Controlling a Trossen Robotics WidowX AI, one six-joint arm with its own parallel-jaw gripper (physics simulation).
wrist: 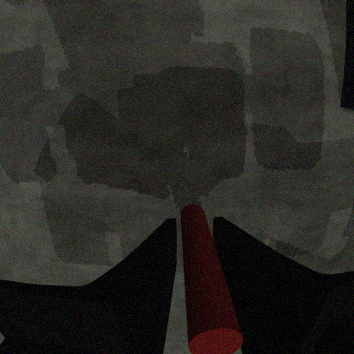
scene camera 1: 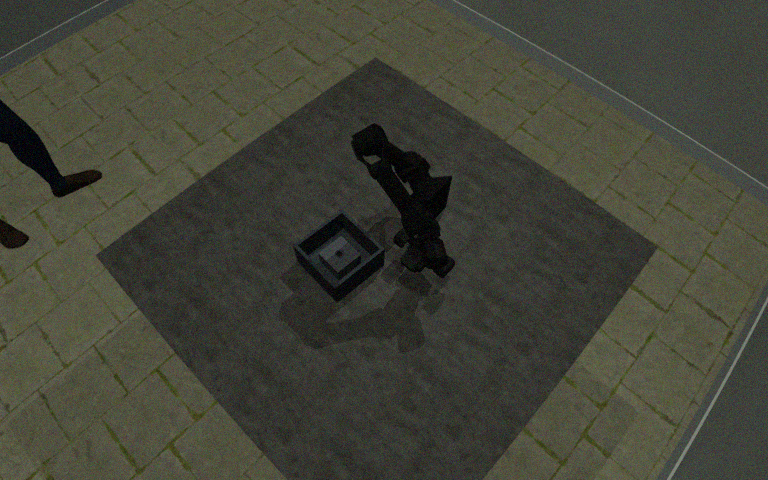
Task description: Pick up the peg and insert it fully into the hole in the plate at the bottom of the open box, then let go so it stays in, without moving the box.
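Places are measured from the arm's base along level axes (x ahead, y left, z up), in millimetres.
Pixels of known places: gripper, fingertip midpoint: (wrist: 194,225); arm's base, link origin: (scene camera 1: 426,190).
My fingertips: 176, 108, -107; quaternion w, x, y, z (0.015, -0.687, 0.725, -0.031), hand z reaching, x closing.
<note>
For each thing: its middle in the pictures, then the offset to it from my fingertips, as dx, dy, dz. "*": a spot on its surface instead. Level surfaces: height alone.
- red peg, body centre: (wrist: 199,255) -4, +0, +19
- open box, body centre: (scene camera 1: 339,255) +131, -206, +28
- grey plate, body centre: (scene camera 1: 339,257) +131, -206, +14
- black edge, surface spot: (wrist: 349,55) * +85, -101, -17
- mat, surface height: dz -21
The red peg (wrist: 209,285) stands upright on the dark mat in the wrist view, its round top toward the camera. My gripper (wrist: 194,225) (scene camera 1: 417,266) is partly closed around it. The black fingers are on either side of the peg, with a narrow strip of floor showing at its left and a small gap near the right fingertip; I count it as open. In the scene view the arm hides the peg. The open box (scene camera 1: 317,275) stands left of the gripper, and the grey plate (scene camera 1: 341,244) with its dark hole (scene camera 1: 339,253) is at its bottom.
The box's near-right wall is close beside the gripper in the scene view. A black edge (wrist: 349,55) shows at the upper right in the wrist view. Arm shadows lie on the mat (scene camera 1: 237,215). A person's leg (scene camera 1: 31,144) is at the far left on the paving.
</note>
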